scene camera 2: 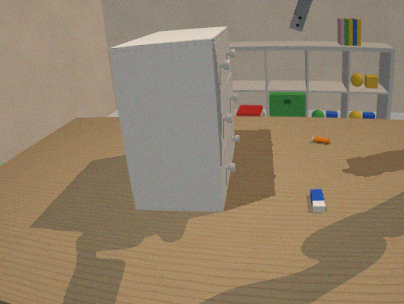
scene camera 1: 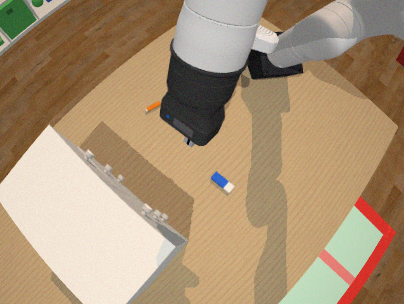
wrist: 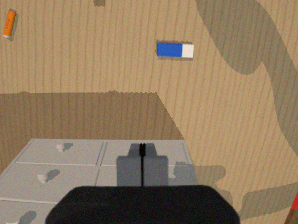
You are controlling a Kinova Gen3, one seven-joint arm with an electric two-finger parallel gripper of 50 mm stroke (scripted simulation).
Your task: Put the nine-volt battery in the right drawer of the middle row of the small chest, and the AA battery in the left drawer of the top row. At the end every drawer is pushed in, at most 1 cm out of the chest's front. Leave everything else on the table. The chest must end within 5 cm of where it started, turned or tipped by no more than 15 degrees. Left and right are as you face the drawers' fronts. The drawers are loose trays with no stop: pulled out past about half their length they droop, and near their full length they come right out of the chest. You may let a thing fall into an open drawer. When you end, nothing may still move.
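Scene camera 1 shows me my gripper (scene camera 1: 191, 140), together with a white chest (scene camera 1: 91, 239). The chest is visible to me in scene camera 2 as well, as the white chest (scene camera 2: 166, 93). In the wrist view I find my gripper (wrist: 142, 158).
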